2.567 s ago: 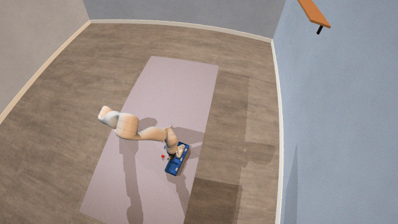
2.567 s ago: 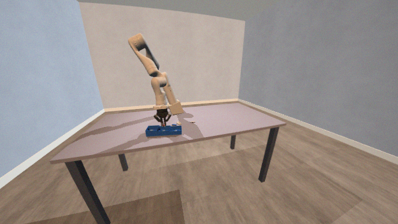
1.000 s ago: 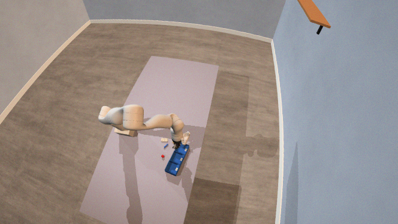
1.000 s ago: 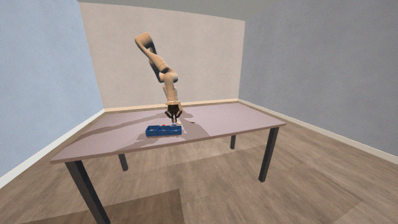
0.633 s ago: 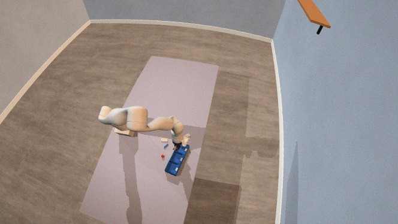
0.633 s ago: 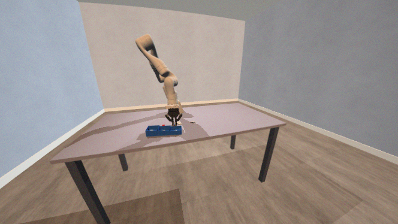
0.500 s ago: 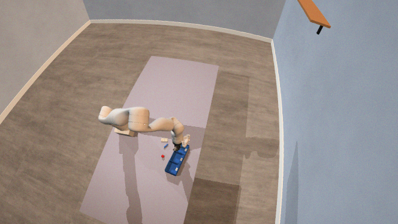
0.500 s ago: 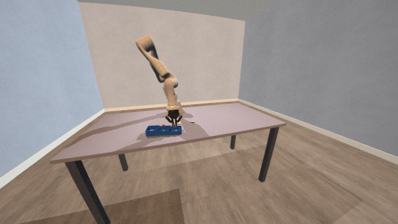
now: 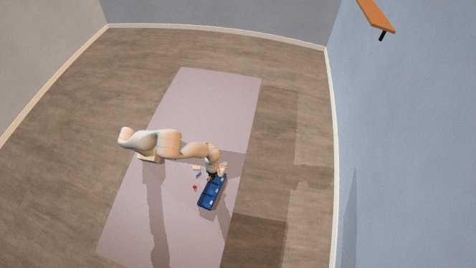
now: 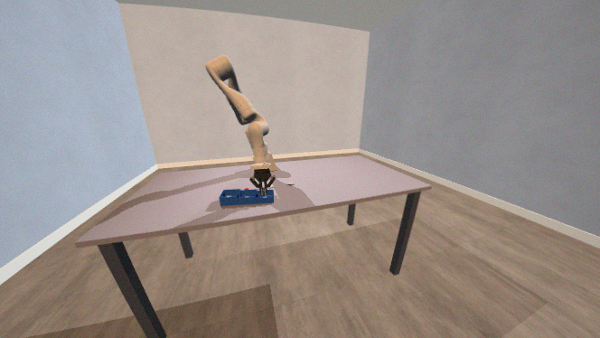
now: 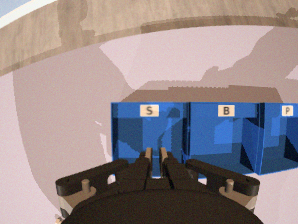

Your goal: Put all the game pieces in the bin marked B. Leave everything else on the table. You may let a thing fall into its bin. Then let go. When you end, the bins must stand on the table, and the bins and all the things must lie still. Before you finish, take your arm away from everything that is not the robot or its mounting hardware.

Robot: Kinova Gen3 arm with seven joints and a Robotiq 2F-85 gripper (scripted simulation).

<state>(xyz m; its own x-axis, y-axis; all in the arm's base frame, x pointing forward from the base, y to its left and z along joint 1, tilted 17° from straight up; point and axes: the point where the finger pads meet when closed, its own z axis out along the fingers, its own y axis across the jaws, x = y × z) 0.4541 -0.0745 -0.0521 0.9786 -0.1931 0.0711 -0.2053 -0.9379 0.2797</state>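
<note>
Now: hand 110 mm past the red game piece, 80 mm to the left of it and 30 mm above it. The rest, counted from my hand: blue stick 100 mm behind, 30 mm below, 10 mm to the left; then blue bin 80 mm to the right, 10 mm below; then brass ring 50 mm to the left, 50 mm behind, 30 mm below.
</note>
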